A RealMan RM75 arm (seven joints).
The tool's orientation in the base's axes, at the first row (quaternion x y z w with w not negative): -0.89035 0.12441 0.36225 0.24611
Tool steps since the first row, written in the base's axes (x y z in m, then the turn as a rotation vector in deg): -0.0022 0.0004 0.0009 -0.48 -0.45 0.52; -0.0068 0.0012 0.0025 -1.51 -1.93 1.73; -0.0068 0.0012 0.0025 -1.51 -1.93 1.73; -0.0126 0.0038 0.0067 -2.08 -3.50 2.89; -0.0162 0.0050 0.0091 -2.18 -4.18 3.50; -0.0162 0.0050 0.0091 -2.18 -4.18 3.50; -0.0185 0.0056 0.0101 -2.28 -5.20 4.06; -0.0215 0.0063 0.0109 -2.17 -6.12 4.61
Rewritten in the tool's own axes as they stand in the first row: -0.0022 0.0002 0.0009 -0.69 0.39 -0.28; -0.0066 0.0008 0.0031 -2.21 1.64 -1.20; -0.0066 0.0008 0.0031 -2.21 1.64 -1.20; -0.0138 -0.0005 0.0052 -3.36 2.79 -2.42; -0.0181 -0.0009 0.0065 -3.83 3.20 -3.09; -0.0181 -0.0009 0.0065 -3.83 3.20 -3.09; -0.0204 -0.0009 0.0075 -4.25 3.91 -3.92; -0.0232 -0.0005 0.0092 -4.52 4.45 -4.81
